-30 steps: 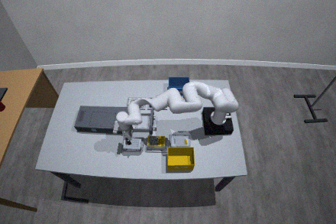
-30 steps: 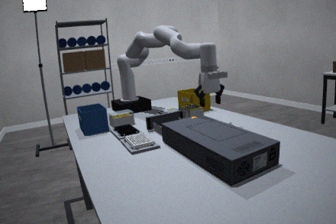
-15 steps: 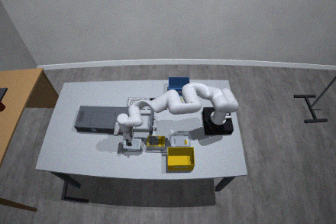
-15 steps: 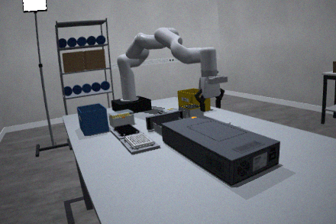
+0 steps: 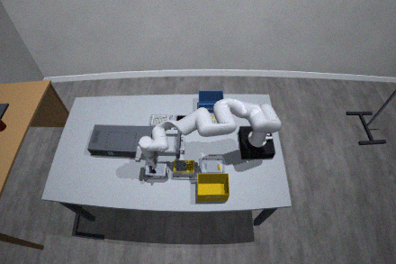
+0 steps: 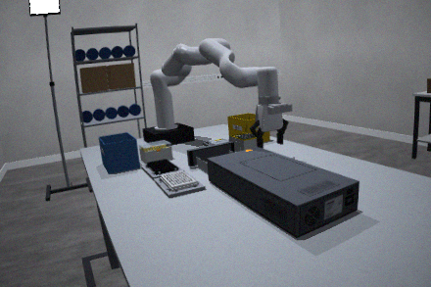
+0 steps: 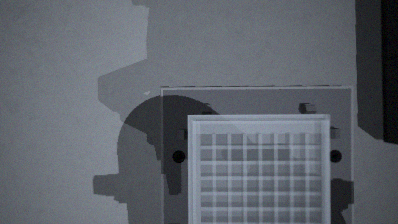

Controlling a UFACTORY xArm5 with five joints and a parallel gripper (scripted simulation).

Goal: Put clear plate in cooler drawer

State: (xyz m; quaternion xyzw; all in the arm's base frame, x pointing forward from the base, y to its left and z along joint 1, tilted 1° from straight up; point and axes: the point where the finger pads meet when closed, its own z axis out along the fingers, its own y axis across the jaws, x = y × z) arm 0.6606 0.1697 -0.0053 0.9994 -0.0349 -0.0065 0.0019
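The clear plate lies 5 cm below my hand. Also, from my hand: grey work nest N1: 7 cm below; yellow tip rack: 19 cm behind, 2 cm below; cooler drawer: 5 cm behind, 18 cm to the right, 3 cm below.
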